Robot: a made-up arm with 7 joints. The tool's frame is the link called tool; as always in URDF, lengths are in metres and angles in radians. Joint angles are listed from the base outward.
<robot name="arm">
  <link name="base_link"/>
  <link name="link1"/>
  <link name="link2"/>
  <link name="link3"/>
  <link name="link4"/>
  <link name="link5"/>
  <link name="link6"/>
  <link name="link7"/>
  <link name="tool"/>
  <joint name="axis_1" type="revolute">
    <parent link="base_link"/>
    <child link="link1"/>
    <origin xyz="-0.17 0.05 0.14" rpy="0 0 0"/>
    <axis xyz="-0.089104 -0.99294 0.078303"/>
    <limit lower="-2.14" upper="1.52"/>
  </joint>
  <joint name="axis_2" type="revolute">
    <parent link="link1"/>
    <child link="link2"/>
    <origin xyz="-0.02 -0.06 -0.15" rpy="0 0 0"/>
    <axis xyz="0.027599 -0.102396 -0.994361"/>
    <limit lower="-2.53" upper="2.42"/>
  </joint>
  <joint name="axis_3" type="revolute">
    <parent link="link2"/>
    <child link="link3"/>
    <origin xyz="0.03 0.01 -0.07" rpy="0 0 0"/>
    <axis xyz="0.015 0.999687 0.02"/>
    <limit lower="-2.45" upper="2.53"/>
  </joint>
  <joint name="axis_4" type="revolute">
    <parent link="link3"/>
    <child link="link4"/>
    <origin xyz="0.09 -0.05 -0.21" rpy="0 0 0"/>
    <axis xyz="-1 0 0"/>
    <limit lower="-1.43" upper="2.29"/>
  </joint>
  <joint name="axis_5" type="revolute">
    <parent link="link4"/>
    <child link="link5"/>
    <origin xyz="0.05 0.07 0.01" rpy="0 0 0"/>
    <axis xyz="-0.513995 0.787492 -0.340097"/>
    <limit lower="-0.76" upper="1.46"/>
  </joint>
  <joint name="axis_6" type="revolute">
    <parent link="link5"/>
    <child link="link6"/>
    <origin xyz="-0.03 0.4 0.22" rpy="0 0 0"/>
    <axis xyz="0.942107 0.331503 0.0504"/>
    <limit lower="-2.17" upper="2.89"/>
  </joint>
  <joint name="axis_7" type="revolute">
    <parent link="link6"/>
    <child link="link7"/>
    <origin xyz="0.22 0.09 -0.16" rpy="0 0 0"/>
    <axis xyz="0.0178 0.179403 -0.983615"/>
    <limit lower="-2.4" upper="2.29"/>
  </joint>
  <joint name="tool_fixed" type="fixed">
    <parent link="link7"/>
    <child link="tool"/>
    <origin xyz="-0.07 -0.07 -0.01" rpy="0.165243 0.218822 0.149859"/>
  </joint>
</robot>
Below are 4 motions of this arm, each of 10 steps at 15 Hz.
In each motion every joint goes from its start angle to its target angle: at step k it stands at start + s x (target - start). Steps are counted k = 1, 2, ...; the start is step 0. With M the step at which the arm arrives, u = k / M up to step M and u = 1 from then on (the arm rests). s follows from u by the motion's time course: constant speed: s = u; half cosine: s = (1 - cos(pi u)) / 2; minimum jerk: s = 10 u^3 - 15 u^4 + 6 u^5.
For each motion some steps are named. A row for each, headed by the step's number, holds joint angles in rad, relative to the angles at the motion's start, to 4 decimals.
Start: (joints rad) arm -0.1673 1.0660 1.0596 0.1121 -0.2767 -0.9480 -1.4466
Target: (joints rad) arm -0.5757 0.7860 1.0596 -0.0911 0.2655 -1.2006 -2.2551
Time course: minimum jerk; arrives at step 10
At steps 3, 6, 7, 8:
3: -0.0666 -0.0457 0.0000 -0.0331 0.0884 -0.0412 -0.1319
6: -0.2788 -0.1911 0.0000 -0.1387 0.3701 -0.1724 -0.5518
7: -0.3418 -0.2343 0.0000 -0.1701 0.4538 -0.2114 -0.6766
8: -0.3847 -0.2638 0.0000 -0.1914 0.5108 -0.2380 -0.7617

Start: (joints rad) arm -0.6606 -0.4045 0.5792 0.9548 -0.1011 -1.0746 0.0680
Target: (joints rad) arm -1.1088 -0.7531 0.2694 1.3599 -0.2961 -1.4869 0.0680
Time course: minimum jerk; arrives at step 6
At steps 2, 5, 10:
2: -0.0941 -0.0732 -0.0650 0.0850 -0.0409 -0.0865 0.0000
5: -0.4323 -0.3362 -0.2988 0.3907 -0.1881 -0.3977 0.0000
10: -0.4482 -0.3486 -0.3098 0.4051 -0.1950 -0.4123 0.0000

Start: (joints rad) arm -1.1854 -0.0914 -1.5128 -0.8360 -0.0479 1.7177 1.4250
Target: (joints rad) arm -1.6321 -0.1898 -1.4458 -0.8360 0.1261 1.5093 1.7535
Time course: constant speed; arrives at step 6
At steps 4, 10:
4: -0.2978 -0.0656 0.0447 0.0000 0.1160 -0.1389 0.2190
10: -0.4467 -0.0984 0.0670 0.0000 0.1740 -0.2084 0.3285

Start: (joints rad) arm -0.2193 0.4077 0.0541 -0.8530 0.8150 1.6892 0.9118
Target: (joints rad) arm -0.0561 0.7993 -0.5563 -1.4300 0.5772 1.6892 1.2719
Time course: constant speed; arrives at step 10
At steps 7, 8, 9, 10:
7: 0.1142 0.2741 -0.4273 -0.4039 -0.1665 0.0000 0.2521
8: 0.1306 0.3133 -0.4883 -0.4616 -0.1902 0.0000 0.2881
9: 0.1469 0.3524 -0.5494 -0.5193 -0.2140 0.0000 0.3241
10: 0.1632 0.3916 -0.6104 -0.5770 -0.2378 0.0000 0.3601

